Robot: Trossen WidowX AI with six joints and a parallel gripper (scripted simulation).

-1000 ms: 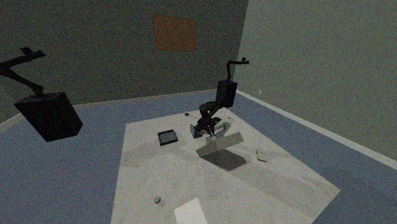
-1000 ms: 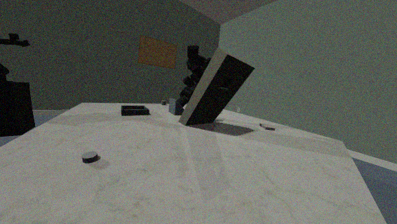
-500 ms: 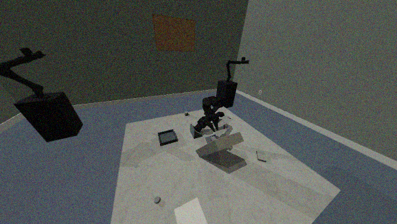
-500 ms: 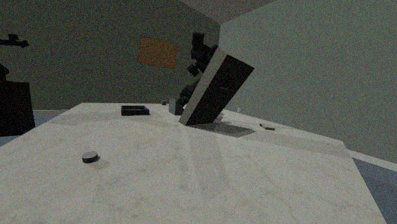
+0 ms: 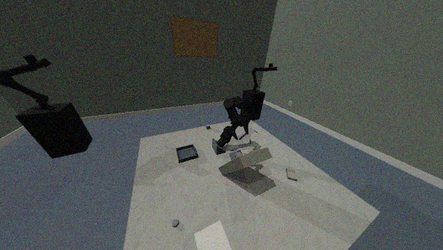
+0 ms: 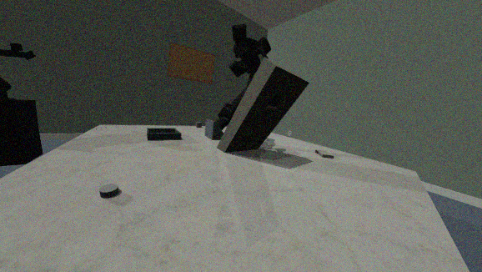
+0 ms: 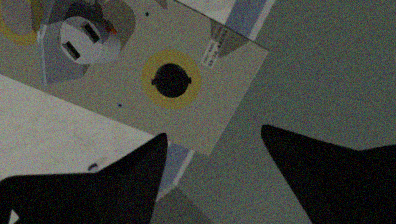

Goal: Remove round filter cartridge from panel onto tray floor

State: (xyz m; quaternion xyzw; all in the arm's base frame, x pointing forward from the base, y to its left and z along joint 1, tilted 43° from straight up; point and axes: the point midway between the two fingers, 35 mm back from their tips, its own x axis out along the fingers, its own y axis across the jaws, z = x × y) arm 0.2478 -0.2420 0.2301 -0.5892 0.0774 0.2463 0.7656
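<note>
My gripper tip is now 160 mm above the round filter cartridge, 20 mm past it and 10 mm to the right of it. The rest, counted from my gripper tip: service panel 180 mm below, 20 mm ahead; flat piece 380 mm to the left, 340 mm below, 170 mm ahead; dark square tray 380 mm behind, 340 mm below, 250 mm to the right.
</note>
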